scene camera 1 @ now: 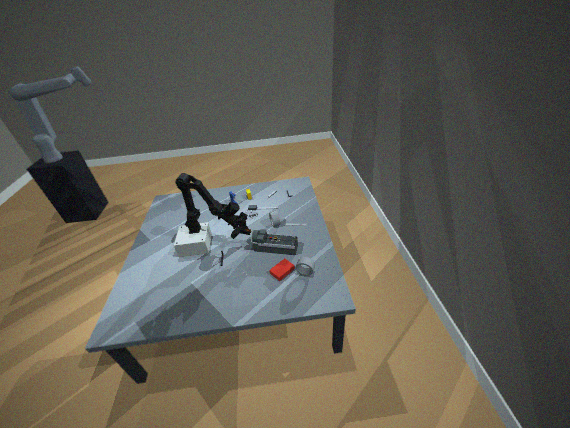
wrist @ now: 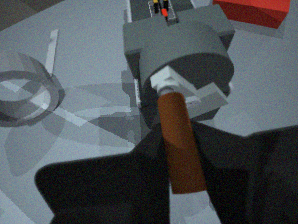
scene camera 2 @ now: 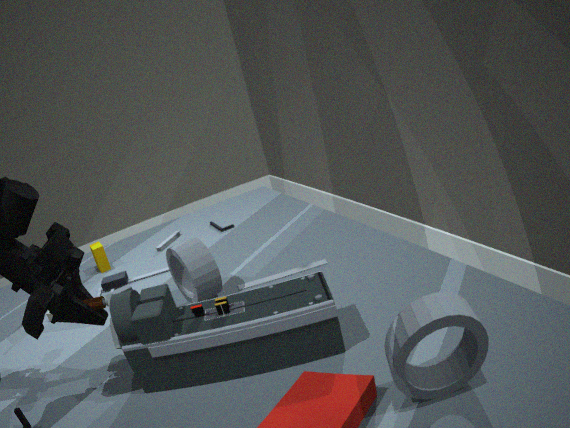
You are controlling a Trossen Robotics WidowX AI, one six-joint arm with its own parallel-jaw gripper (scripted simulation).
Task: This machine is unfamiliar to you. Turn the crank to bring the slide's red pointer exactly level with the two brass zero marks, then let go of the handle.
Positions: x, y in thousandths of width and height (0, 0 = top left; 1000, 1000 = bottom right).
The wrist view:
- my gripper: 579, 565
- brown handle: 626, 788
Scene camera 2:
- my gripper: 187, 746
